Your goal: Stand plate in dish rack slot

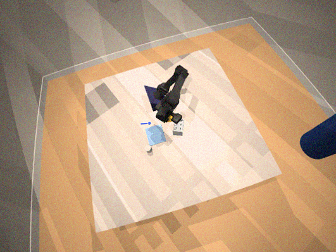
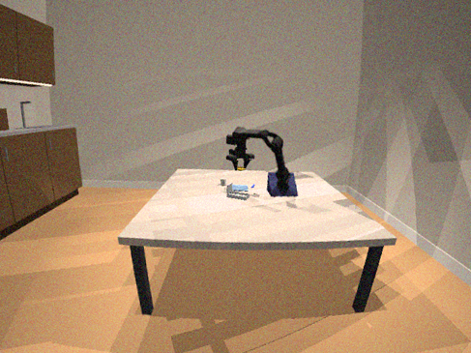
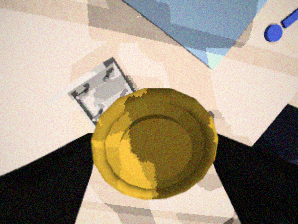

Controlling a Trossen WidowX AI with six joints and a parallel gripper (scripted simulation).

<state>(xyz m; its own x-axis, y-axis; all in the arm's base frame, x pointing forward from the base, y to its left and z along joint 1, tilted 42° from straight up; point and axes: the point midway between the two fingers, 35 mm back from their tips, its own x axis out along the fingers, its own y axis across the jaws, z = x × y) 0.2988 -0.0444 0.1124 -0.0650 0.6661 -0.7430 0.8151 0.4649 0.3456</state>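
Now: the grey dish rack 140 mm below my gripper tip, 50 mm to the left of it and 10 mm ahead of it. Round my gripper tip: blue utensil: 180 mm to the right, 160 mm below, 100 mm behind; then white cup: 200 mm to the right, 140 mm below, 120 mm ahead; then plate: 10 mm above.
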